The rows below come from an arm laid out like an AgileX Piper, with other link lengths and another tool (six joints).
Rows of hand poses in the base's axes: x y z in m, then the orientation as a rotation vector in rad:
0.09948, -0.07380, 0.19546, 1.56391, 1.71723, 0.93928
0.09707, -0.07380, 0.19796, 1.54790, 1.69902, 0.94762
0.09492, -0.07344, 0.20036, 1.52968, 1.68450, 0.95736
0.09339, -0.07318, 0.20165, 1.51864, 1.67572, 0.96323
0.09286, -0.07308, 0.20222, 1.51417, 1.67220, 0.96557
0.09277, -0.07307, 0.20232, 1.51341, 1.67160, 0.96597
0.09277, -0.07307, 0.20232, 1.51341, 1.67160, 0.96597
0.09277, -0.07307, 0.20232, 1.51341, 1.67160, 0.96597
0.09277, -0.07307, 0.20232, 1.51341, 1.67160, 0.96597
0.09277, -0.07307, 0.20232, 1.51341, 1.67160, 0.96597
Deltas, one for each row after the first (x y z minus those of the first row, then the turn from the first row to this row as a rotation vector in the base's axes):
-0.00241, 0.00000, 0.00250, -0.00391, -0.02252, -0.00381
-0.00456, 0.00036, 0.00490, -0.00774, -0.04453, -0.00396
-0.00609, 0.00062, 0.00619, -0.01002, -0.05785, -0.00401
-0.00662, 0.00072, 0.00676, -0.01095, -0.06322, -0.00402
-0.00671, 0.00073, 0.00686, -0.01111, -0.06413, -0.00402
-0.00671, 0.00073, 0.00686, -0.01111, -0.06413, -0.00402
-0.00671, 0.00073, 0.00686, -0.01111, -0.06413, -0.00402
-0.00671, 0.00073, 0.00686, -0.01111, -0.06413, -0.00402
-0.00671, 0.00073, 0.00686, -0.01111, -0.06413, -0.00402

